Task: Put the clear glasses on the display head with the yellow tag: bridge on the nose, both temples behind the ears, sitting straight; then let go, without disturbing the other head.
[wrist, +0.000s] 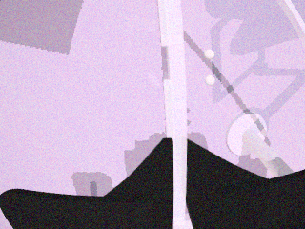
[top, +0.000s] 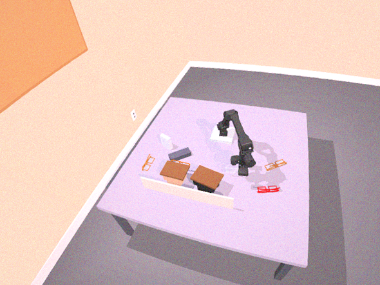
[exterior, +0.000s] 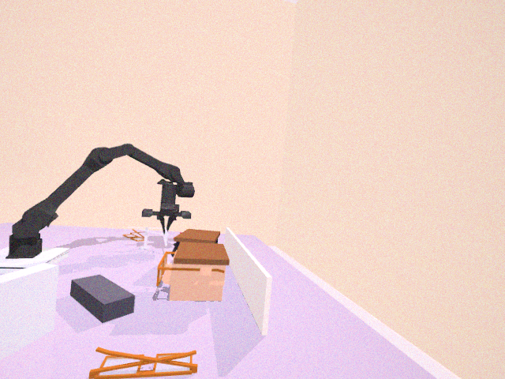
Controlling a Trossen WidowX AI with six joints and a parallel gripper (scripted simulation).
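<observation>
My gripper tip is now 7 cm past the white stand, 4 cm above it and 3 cm to the right of it. From my gripper tip the other things lie so: dark head: 21 cm to the right, 7 cm ahead; tan head: 43 cm to the right, 4 cm ahead; white panel: 35 cm to the right, 19 cm ahead, 1 cm below.
</observation>
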